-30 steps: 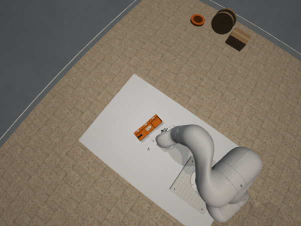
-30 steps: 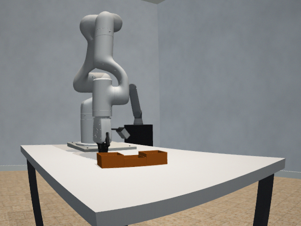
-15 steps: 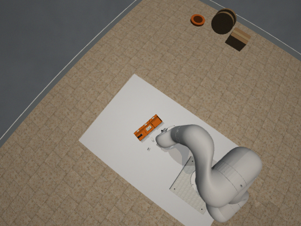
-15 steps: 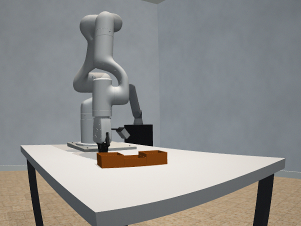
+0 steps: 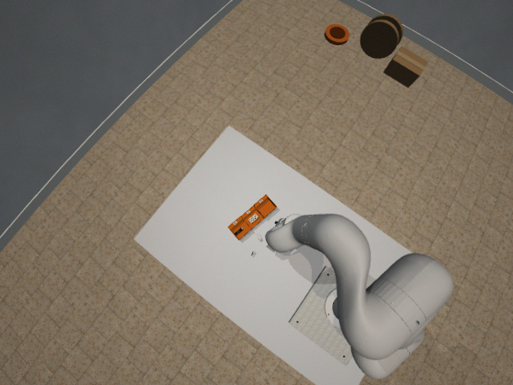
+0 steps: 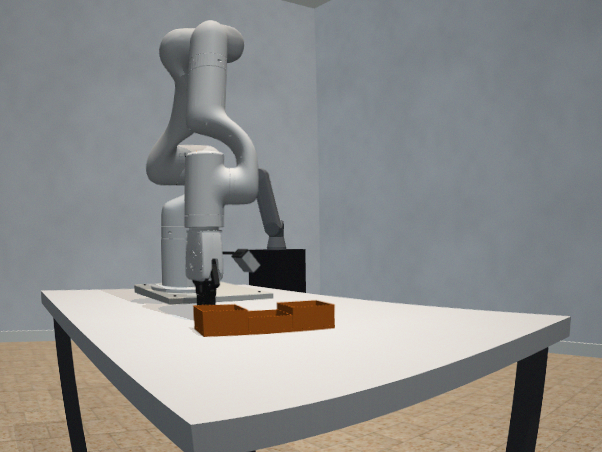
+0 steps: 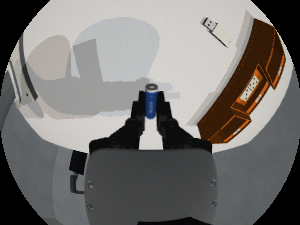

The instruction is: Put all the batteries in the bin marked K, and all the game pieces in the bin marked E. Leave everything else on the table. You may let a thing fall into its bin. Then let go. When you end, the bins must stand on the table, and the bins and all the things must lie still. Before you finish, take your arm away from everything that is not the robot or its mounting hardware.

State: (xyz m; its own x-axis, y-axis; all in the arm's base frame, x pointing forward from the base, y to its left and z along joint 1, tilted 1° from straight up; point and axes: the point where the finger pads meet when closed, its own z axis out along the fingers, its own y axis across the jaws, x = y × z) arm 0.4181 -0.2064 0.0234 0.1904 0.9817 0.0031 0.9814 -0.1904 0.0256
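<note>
My hand is 200 mm short of the black battery, 110 mm to the right of it and 20 mm above it. Round my hand: blue battery 20 mm below; then bin 170 mm ahead, 10 mm to the left, 10 mm below.
</note>
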